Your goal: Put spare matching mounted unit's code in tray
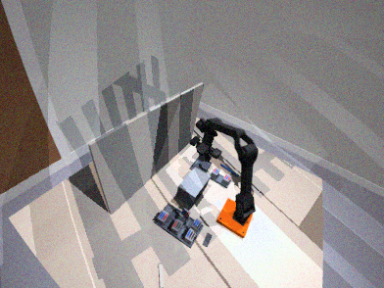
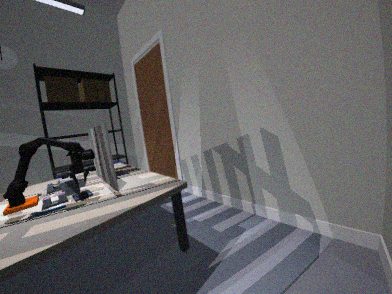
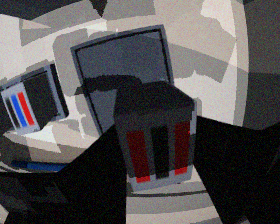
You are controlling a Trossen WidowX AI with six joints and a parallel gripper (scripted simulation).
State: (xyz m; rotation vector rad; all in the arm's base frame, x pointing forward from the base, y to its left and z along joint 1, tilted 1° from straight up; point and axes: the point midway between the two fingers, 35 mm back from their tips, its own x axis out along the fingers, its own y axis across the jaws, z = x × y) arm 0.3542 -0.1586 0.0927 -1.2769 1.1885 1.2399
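The grey tray lies 1 cm behind my gripper tip and 7 cm below it. From my gripper tip the other things lie so: grey upright panel: 16 cm ahead, 21 cm to the left, 15 cm above; grey mounted unit: 8 cm behind, 20 cm to the left, 2 cm below; blue marker pen: 16 cm behind, 10 cm to the right, 7 cm below.
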